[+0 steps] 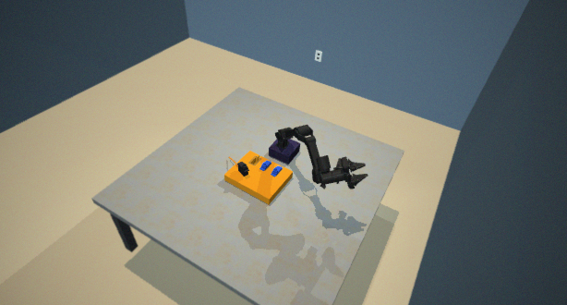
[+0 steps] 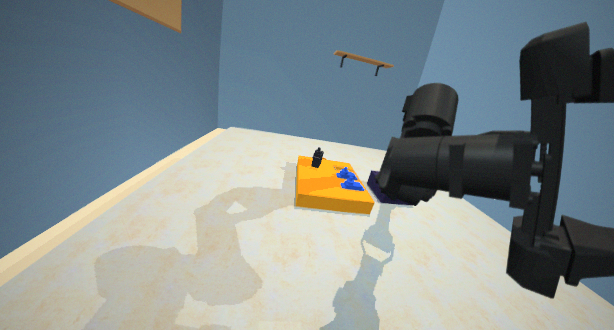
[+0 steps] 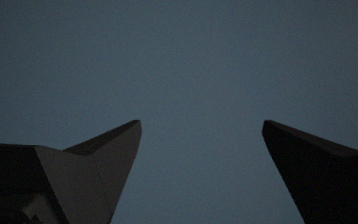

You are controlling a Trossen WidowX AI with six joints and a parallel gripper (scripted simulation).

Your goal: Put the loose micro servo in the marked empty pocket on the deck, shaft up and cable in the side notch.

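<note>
Now: the deck 20 mm ahead of my gripper tip, 560 mm to the right of it and 320 mm below it.
</note>
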